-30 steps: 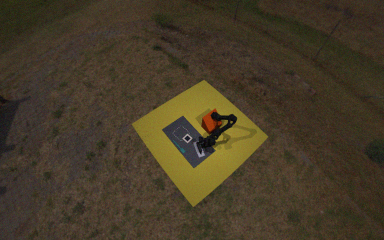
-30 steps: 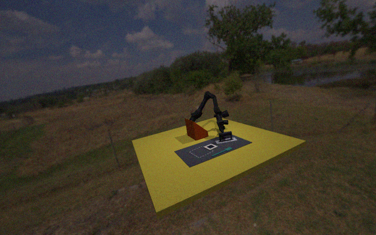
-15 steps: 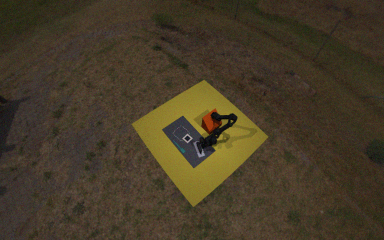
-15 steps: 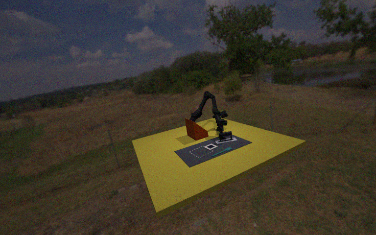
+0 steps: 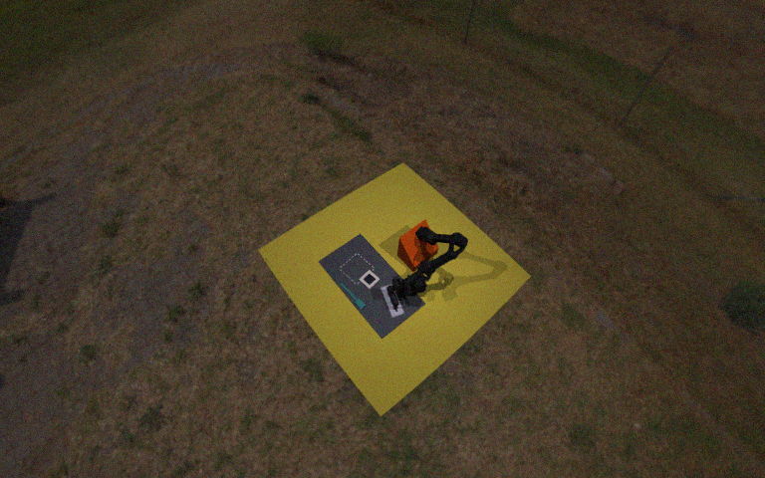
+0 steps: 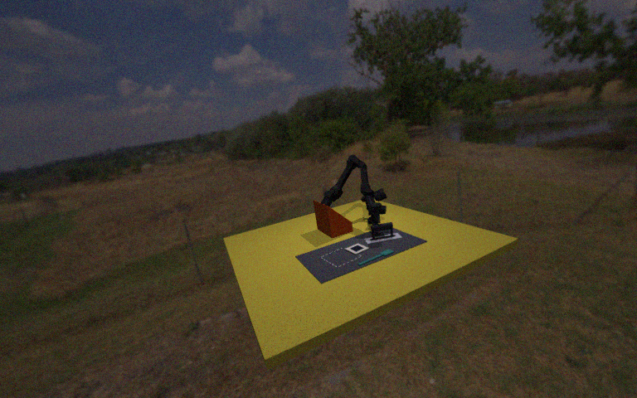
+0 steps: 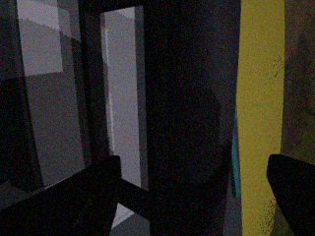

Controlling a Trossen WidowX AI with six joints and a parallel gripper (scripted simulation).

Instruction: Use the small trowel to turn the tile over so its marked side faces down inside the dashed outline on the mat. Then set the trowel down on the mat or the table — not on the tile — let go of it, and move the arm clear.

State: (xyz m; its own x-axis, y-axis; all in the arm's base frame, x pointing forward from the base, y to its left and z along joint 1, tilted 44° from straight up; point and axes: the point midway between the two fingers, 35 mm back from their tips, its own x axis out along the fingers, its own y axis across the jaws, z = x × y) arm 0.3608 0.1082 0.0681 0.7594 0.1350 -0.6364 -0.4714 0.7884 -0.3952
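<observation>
My gripper tip is 4 cm above the trowel and 1 cm to the left of it. Round my gripper tip: dark grey mat 17 cm to the right, 10 cm below, 2 cm ahead; teal bar 16 cm to the right, 16 cm ahead, 7 cm below; tile 18 cm to the right, 7 cm below, 1 cm ahead.
</observation>
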